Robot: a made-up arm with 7 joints. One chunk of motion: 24 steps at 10 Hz.
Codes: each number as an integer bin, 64 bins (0 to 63) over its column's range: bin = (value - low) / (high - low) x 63, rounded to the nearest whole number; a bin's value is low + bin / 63 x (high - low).
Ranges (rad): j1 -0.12..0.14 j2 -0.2..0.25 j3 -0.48..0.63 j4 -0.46..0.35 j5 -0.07..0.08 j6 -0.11..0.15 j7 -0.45..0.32
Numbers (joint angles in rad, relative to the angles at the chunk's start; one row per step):
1: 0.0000 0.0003 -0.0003 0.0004 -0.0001 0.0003 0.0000
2: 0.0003 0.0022 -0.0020 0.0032 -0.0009 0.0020 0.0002
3: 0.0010 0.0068 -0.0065 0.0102 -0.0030 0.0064 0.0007
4: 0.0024 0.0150 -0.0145 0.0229 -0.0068 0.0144 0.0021
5: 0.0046 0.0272 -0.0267 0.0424 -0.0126 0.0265 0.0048
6: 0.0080 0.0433 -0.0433 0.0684 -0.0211 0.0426 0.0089
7: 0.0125 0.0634 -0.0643 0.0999 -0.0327 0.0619 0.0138
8: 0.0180 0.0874 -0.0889 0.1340 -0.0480 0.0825 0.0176
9: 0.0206 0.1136 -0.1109 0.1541 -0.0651 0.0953 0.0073
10: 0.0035 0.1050 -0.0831 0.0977 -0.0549 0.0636 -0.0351
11: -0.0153 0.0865 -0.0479 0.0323 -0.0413 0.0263 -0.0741
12: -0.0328 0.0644 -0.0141 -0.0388 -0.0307 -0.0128 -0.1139
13: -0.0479 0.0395 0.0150 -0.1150 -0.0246 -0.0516 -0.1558
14: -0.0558 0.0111 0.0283 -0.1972 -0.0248 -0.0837 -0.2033
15: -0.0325 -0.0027 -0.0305 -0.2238 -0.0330 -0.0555 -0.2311
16: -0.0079 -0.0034 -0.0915 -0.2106 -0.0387 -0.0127 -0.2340
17: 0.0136 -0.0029 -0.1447 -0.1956 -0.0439 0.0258 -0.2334
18: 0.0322 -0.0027 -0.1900 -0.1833 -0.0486 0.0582 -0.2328
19: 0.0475 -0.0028 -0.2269 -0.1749 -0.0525 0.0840 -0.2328
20: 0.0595 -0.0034 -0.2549 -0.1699 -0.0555 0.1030 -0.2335
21: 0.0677 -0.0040 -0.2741 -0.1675 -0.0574 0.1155 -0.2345
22: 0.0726 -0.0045 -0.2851 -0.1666 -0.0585 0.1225 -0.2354
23: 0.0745 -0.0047 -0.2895 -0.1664 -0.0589 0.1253 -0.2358
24: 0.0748 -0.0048 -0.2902 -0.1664 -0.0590 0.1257 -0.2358
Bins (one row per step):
1: 29 28 27 36 29 27 37
2: 29 28 27 36 29 27 37
3: 29 29 27 37 28 28 37
4: 30 30 26 38 27 30 37
5: 30 32 26 39 24 33 37
6: 31 34 25 41 21 37 38
7: 32 37 24 44 16 42 38
8: 33 40 22 46 9 47 38
9: 34 44 21 48 2 50 37
10: 30 43 23 43 6 42 34
11: 25 40 25 38 12 33 31
12: 21 37 26 33 17 24 27
13: 17 34 28 27 19 14 24
14: 16 30 29 20 19 6 20
15: 21 28 26 18 16 13 18
16: 27 28 22 19 13 24 18
17: 32 28 19 21 11 33 18
18: 37 28 16 22 9 41 18
19: 41 28 14 22 7 47 18
20: 43 28 13 23 6 52 18
21: 45 27 12 23 5 55 18
22: 47 27 11 23 5 56 18
23: 47 27 11 23 5 57 18
24: 47 27 11 23 5 57 18

